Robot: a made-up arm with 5 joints.
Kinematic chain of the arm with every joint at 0, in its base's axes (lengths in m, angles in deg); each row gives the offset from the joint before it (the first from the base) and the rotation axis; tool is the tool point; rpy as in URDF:
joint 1: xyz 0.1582 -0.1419 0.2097 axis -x
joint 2: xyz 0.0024 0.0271 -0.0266 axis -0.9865 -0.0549 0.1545
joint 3: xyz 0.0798 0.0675 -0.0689 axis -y
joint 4: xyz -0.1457 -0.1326 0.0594 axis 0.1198 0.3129 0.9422
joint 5: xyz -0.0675 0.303 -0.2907 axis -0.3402 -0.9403 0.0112
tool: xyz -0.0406 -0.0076 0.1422 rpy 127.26 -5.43 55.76
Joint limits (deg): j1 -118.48..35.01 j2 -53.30..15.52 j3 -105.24..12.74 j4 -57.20..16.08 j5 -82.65..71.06
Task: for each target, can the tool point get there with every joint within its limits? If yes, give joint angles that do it. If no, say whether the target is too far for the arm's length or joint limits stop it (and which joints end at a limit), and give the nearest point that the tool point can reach.
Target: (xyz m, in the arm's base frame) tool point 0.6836 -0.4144 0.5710
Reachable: no: joint limits stop it (at a limit: joint 1, joint 2, joint 3, joint 4, joint 5) | nearest point 0.3974 -0.2786 0.5769 | short by 0.317 m
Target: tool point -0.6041 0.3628 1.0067
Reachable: no: too far | nearest point -0.1650 0.0975 0.5877 | short by 0.662 m
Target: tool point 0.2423 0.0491 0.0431
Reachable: yes | joints -24.02 9.95 -17.65 -37.59 -52.03
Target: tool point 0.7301 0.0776 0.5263
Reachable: no: joint limits stop it (at a limit: joint 2, joint 3, joint 4, joint 5) | nearest point 0.3974 0.0813 0.5317 | short by 0.333 m
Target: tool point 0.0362 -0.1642 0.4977
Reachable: yes | joints -103.59 -6.09 -38.76 -16.06 8.38
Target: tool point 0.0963 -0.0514 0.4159
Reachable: yes | joints -47.98 -39.18 -45.53 -6.24 -35.93
